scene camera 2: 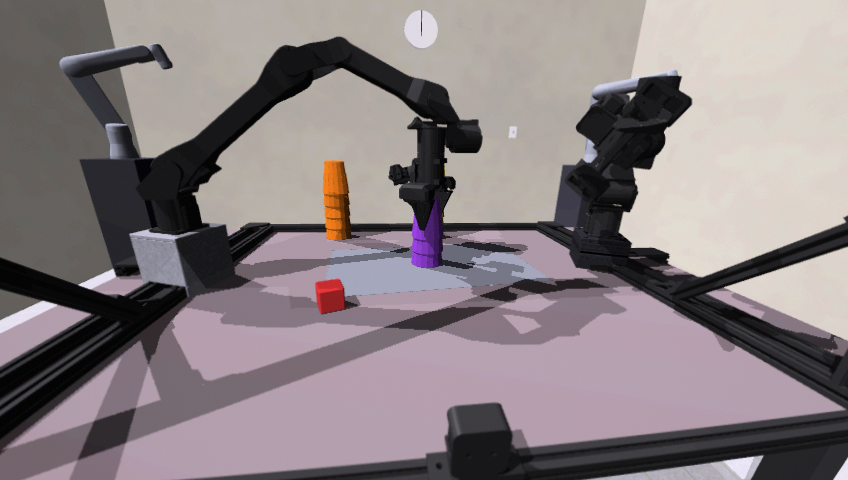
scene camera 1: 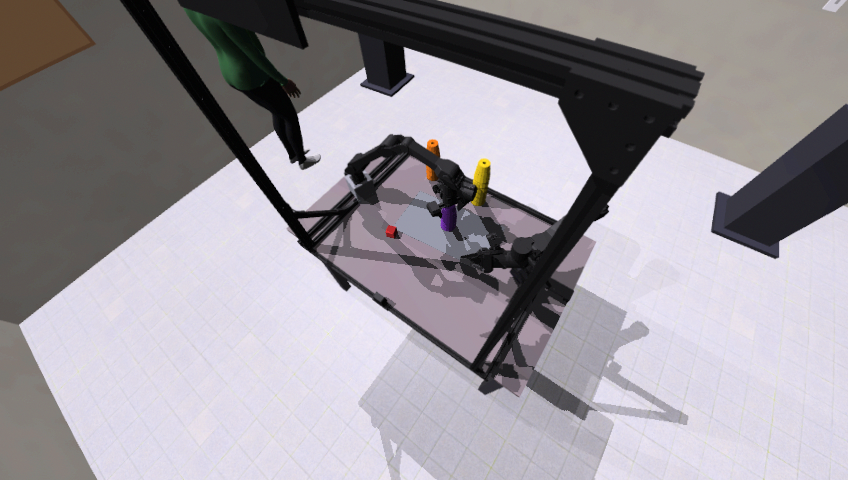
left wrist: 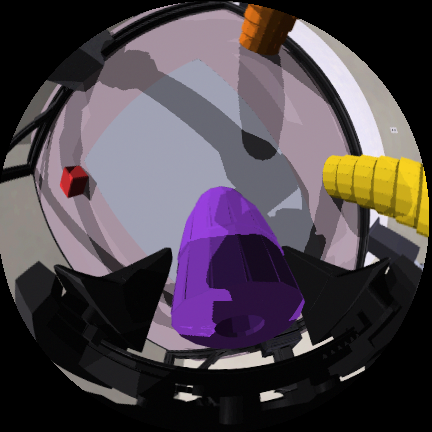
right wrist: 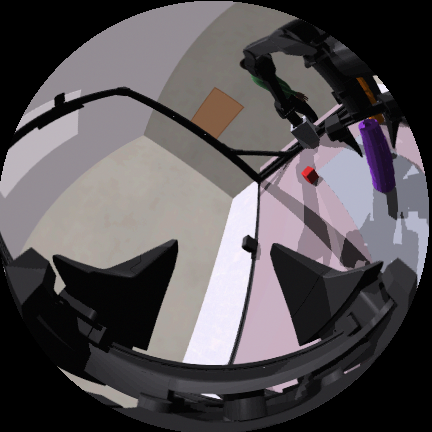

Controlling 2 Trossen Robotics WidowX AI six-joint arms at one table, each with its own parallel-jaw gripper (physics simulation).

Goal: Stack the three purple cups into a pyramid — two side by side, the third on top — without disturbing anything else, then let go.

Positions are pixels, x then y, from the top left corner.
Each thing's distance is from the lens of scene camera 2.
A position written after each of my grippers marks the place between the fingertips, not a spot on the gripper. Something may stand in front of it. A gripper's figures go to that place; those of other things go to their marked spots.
my left gripper [scene camera 2: 429, 225]: 66 cm
my right gripper [scene camera 2: 595, 151]: 48 cm
red cube [scene camera 2: 330, 294]: 49 cm
blue-grey mat [scene camera 2: 371, 271]: 64 cm
The marked spots on the blue-grey mat and the red cube are 17 cm apart.
